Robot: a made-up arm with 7 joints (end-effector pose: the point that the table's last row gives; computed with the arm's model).
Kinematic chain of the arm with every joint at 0, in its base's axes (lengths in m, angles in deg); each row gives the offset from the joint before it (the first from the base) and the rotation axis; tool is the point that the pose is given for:
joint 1: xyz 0 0 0.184 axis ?
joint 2: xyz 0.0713 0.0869 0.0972 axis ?
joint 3: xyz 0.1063 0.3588 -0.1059 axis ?
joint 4: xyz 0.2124 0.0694 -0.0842 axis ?
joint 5: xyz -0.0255 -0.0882 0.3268 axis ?
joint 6: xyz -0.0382 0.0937 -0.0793 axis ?
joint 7: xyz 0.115 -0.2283 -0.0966 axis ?
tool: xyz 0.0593 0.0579 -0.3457
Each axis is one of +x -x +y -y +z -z.
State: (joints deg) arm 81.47 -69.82 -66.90 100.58 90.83 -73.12 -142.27
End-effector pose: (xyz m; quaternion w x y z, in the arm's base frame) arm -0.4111 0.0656 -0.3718 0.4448 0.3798 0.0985 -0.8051
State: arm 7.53 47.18 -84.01 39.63 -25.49 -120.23 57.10
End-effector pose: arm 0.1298 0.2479 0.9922 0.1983 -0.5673 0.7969 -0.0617
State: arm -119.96 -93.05 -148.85 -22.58 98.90 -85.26 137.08
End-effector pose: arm 0.5823 0.1811 0.1686 0.3265 0.4068 -0.6643 0.5353
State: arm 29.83 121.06 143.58 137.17 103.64 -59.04 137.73
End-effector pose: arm 0.4481 -0.1732 0.5292 0.4199 -0.0470 -0.6657 0.6150
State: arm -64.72 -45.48 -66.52 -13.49 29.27 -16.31 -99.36
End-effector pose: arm 0.2810 0.2928 0.1281 0.9473 -0.3154 -0.0322 0.0449
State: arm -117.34 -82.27 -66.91 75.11 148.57 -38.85 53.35
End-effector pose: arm 0.5123 -0.1376 0.0089 0.6807 -0.1361 -0.1430 0.7055
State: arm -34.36 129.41 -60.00 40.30 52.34 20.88 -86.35
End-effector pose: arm -0.0827 0.0363 0.8337 0.3166 0.8159 -0.4063 0.2627
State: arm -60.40 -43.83 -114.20 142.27 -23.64 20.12 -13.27
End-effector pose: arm -0.0794 0.1223 0.4268 0.7235 -0.3425 0.5414 -0.2572
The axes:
joint 1: +y
joint 2: +x
joint 3: +y
joint 4: -y
joint 5: +x
joint 6: -x
joint 7: -y

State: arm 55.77 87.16 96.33 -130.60 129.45 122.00 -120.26
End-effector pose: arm 0.1463 0.9143 0.3701 0.7131 0.5612 0.2455 -0.3410
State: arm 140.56 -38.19 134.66 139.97 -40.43 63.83 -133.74
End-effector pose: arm 0.1616 0.5558 0.4630 0.2093 0.9456 -0.2471 -0.0310
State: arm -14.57 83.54 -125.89 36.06 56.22 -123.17 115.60
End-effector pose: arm -0.4495 0.1774 0.8093 0.6440 -0.6405 0.1846 -0.3754
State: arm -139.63 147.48 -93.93 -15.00 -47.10 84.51 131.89
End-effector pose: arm -0.1098 -0.6365 0.1931 0.2104 -0.1342 0.8799 0.4043
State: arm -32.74 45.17 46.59 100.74 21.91 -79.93 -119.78
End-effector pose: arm -0.0468 0.7542 0.2660 0.4592 -0.0071 -0.1164 0.8806
